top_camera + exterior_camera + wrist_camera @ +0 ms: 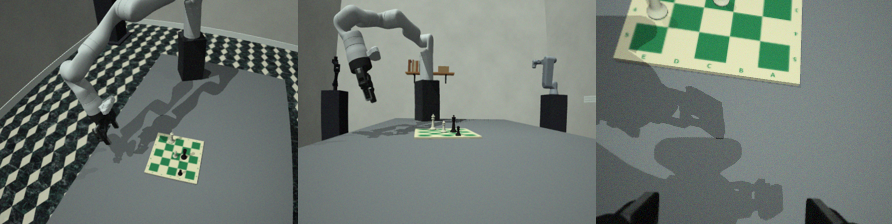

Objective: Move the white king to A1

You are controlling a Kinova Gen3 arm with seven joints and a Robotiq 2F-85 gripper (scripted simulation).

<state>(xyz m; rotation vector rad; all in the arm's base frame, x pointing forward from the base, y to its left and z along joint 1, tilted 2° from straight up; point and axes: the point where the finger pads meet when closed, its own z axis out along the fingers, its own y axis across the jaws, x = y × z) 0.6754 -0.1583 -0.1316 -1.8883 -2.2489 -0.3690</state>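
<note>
The white king lies 21 cm to the left of my hand, 13 cm behind it and 8 cm below it. The rest, counted from my hand: small white piece (25 cm to the left, 9 cm below, 6 cm behind); then tall black piece (29 cm to the left, 8 cm below, 7 cm behind); then chessboard (25 cm to the left, 12 cm below, 6 cm behind).
</note>
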